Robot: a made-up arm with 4 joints.
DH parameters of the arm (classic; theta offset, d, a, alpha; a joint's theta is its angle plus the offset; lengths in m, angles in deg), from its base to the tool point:
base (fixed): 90 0.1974 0 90
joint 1: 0 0.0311 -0.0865 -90
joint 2: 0 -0.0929 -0.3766 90
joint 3: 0 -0.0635 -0.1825 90
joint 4: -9.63 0 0.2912 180
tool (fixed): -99.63 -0.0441 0 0
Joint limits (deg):
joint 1: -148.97..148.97
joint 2: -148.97..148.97
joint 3: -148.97..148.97
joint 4: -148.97..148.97
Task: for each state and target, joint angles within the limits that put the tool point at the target. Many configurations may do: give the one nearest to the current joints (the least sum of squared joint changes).
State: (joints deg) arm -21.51 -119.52 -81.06 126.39
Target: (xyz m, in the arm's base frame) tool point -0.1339 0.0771 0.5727
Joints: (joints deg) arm -55.46 -73.92 -120.77 148.97
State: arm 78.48 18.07 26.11 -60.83
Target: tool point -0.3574 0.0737 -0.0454
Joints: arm 80.85 -31.49 32.54 -32.12
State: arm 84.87 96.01 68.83 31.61
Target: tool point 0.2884 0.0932 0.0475
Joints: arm 104.55 78.30 42.98 16.61
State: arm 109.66 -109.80 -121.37 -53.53
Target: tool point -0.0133 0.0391 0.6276
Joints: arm 89.31 -136.68 -104.73 -53.17
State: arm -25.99 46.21 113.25 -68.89
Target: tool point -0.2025 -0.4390 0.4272
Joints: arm -46.99 19.04 120.24 -65.62
